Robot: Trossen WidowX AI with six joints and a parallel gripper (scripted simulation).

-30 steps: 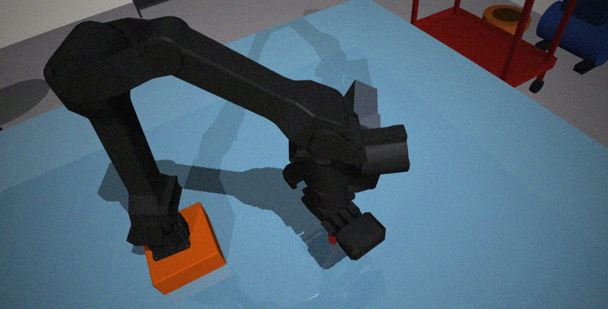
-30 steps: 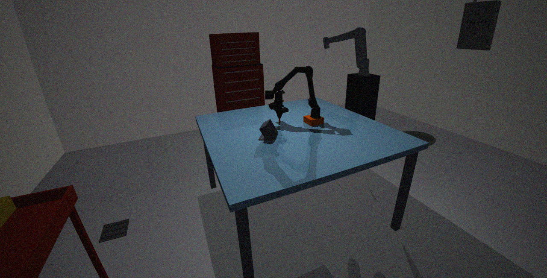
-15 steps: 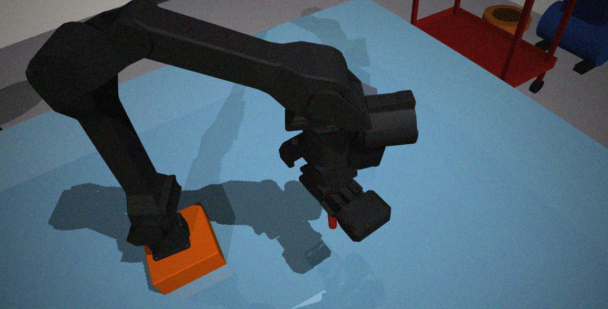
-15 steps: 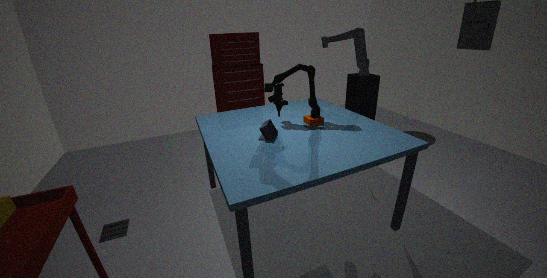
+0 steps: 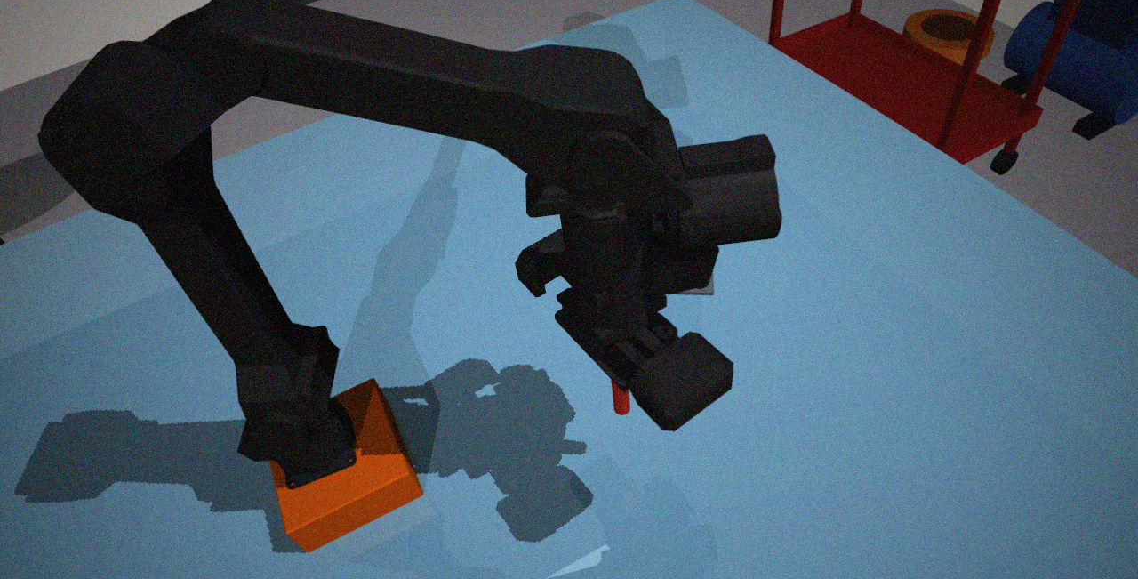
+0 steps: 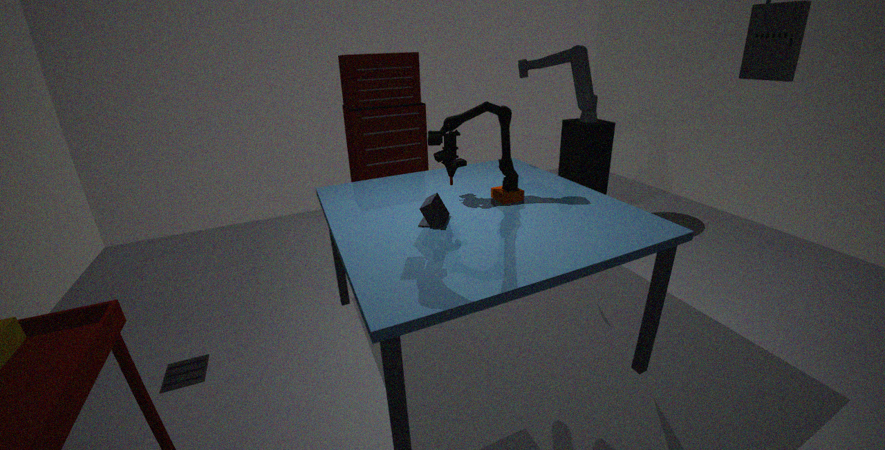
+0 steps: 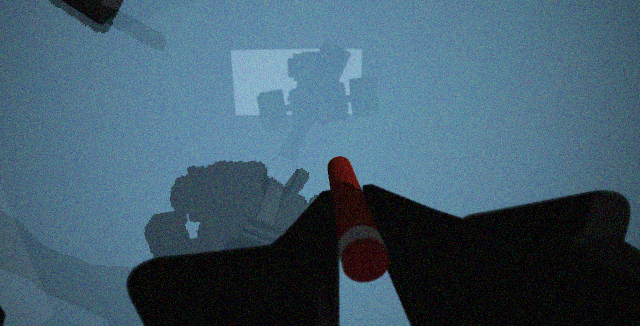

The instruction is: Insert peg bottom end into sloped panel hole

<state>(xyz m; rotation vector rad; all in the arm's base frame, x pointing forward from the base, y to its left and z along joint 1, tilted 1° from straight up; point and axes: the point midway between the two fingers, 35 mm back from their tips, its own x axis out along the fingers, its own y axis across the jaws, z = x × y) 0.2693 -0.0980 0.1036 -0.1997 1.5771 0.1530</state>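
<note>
The grey sloped panel is 150 mm ahead of my gripper tip, 210 mm to the left of it and 70 mm below it. From my gripper tip the other things lie so: red peg (20 mm above).
</note>
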